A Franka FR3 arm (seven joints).
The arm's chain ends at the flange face. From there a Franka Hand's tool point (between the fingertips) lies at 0.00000 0.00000 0.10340 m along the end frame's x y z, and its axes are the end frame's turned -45 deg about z.
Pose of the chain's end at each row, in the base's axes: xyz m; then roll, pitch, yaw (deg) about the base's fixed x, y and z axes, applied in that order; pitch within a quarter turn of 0, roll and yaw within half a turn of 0:
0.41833 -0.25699 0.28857 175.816 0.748 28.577
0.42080 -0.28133 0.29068 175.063 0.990 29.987
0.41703 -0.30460 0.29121 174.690 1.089 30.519
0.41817 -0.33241 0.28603 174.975 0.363 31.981
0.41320 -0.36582 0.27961 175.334 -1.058 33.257
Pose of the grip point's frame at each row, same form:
0.42076 -0.26426 0.18545 177.568 3.487 73.530
0.42371 -0.28993 0.18768 177.205 4.190 74.927
0.42020 -0.31384 0.18827 177.011 4.523 75.451
0.42241 -0.34044 0.18303 176.699 3.808 76.887
0.41940 -0.37181 0.17657 175.949 2.548 78.124

